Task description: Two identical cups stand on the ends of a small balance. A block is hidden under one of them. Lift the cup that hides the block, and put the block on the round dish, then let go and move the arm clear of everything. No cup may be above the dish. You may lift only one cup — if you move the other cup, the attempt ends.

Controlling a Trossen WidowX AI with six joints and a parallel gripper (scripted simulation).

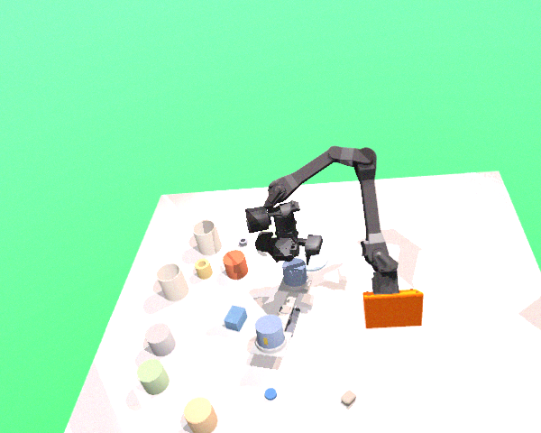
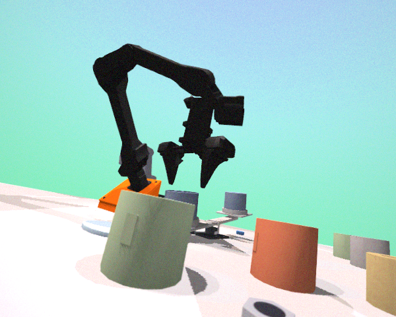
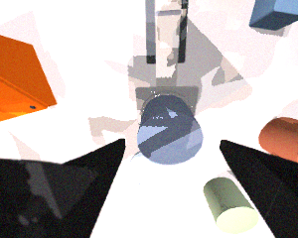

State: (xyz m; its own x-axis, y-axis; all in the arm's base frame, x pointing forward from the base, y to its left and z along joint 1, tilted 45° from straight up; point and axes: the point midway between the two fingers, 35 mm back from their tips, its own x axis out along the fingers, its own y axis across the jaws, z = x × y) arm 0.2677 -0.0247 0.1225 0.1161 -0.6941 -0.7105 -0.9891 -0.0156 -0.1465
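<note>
Right now the grey block is 6 cm below my gripper tip. Also, from my gripper tip: orange cylinder: 19 cm ahead, 7 cm to the right, 7 cm below; pale blue round dish: 3 cm behind, 12 cm to the right, 10 cm below; balance: 1 cm ahead, 13 cm to the left, 7 cm below.
</note>
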